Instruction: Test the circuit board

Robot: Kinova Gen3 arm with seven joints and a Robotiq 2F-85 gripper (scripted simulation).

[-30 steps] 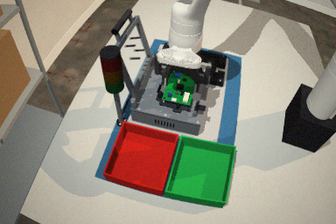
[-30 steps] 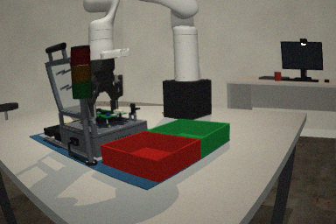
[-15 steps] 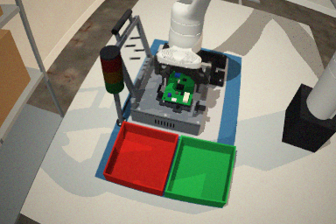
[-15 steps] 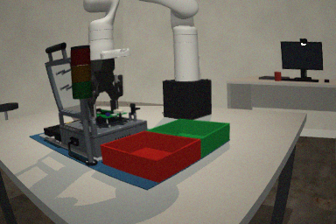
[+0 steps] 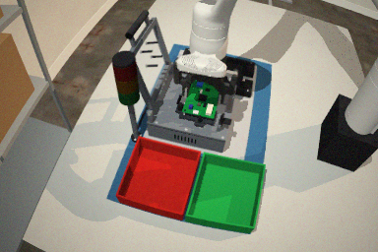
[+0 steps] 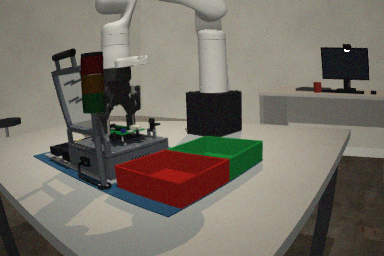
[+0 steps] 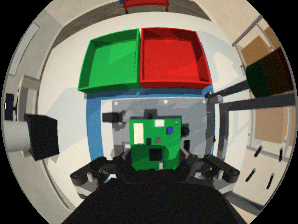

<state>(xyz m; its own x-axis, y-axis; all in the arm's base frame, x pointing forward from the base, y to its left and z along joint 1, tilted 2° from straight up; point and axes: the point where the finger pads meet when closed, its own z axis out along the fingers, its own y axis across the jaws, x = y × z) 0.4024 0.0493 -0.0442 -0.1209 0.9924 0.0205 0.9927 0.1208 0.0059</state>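
Now: the green circuit board right at my hand. The rest, counted from my hand: tester lid: 120 mm ahead, 100 mm above, 10 mm to the left; then green bin: 190 mm to the left, 130 mm behind, 70 mm below; then red bin: 200 mm to the left, 70 mm below, 20 mm ahead.
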